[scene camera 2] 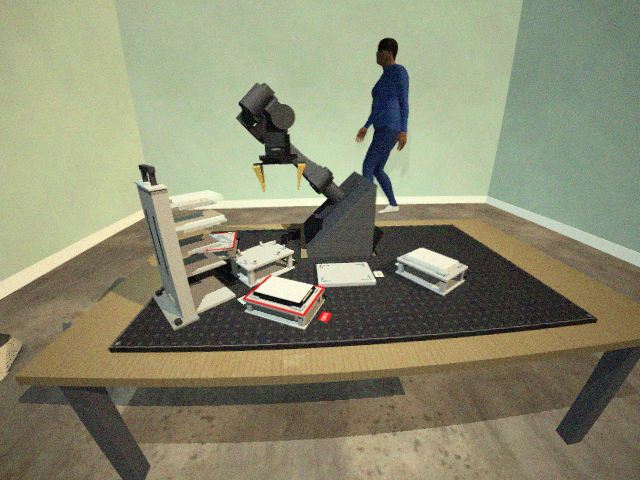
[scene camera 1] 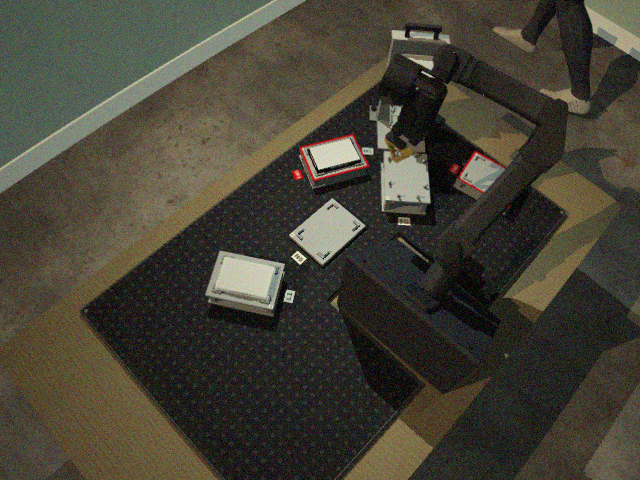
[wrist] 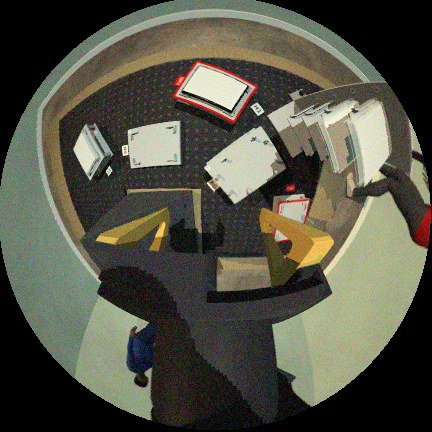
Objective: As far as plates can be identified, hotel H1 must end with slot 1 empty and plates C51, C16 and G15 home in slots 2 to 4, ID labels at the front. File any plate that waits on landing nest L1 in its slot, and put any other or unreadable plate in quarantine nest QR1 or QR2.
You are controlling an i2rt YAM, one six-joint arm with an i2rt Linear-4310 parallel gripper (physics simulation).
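Pixels of known places: gripper, between the fingertips: (scene camera 2: 281,190) (scene camera 1: 407,149) (wrist: 214,212); arm's base, origin of its link: (scene camera 2: 340,199) (scene camera 1: 427,294).
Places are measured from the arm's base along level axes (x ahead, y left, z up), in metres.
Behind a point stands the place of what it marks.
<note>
Hotel H1 (scene camera 1: 419,36) @[x 0.441, y -0.464, z 0.154 m] (scene camera 2: 161,248) @[x 0.474, y -0.452, z 0.018 m] stands upright at one mat corner, partly hidden by the arm in scene camera 1. A white plate (wrist: 372,142) @[x 0.372, y -0.385, z 0.111 m] shows in its upper part in the wrist view; plate IDs are unreadable. A white plate (scene camera 1: 245,277) @[x 0.338, y 0.232, z -0.093 m] (scene camera 2: 431,260) @[x 0.358, y 0.220, z -0.093 m] (wrist: 86,152) @[x 0.338, y 0.206, z -0.093 m] lies on landing nest L1 (scene camera 1: 212,297) @[x 0.360, y 0.317, z -0.109 m] (scene camera 2: 439,285) @[x 0.398, y 0.235, z -0.152 m]. A white plate on a dark layer (scene camera 1: 334,153) @[x 0.455, y -0.191, z -0.103 m] (scene camera 2: 284,289) @[x 0.461, y -0.190, z -0.103 m] (wrist: 215,87) @[x 0.449, y -0.193, z -0.103 m] lies on one red-rimmed quarantine nest. The other red-rimmed nest (scene camera 1: 480,172) @[x 0.138, y -0.454, z -0.117 m] (scene camera 2: 223,241) @[x 0.111, y -0.440, z -0.117 m] (wrist: 292,216) @[x 0.125, y -0.459, z -0.117 m] shows no plate. My gripper (scene camera 1: 400,149) @[x 0.252, y -0.202, z 0.091 m] (scene camera 2: 281,189) @[x 0.252, y -0.202, z 0.091 m] (wrist: 214,212) @[x 0.252, y -0.202, z 0.091 m] is open and empty, high above the mat.
A raised white stand with small posts (scene camera 1: 405,178) @[x 0.263, y -0.266, z -0.097 m] (scene camera 2: 264,255) @[x 0.281, y -0.263, z -0.097 m] (wrist: 245,165) @[x 0.267, y -0.270, z -0.097 m] stands between the quarantine nests, beside the hotel. A flat white nest with corner brackets (scene camera 1: 328,231) @[x 0.309, y -0.022, z -0.145 m] (scene camera 2: 345,273) @[x 0.321, y -0.022, z -0.145 m] (wrist: 154,144) @[x 0.314, y -0.034, z -0.145 m] lies between L1 and that stand. A person in blue (scene camera 2: 388,98) (wrist: 142,350) is behind the table.
</note>
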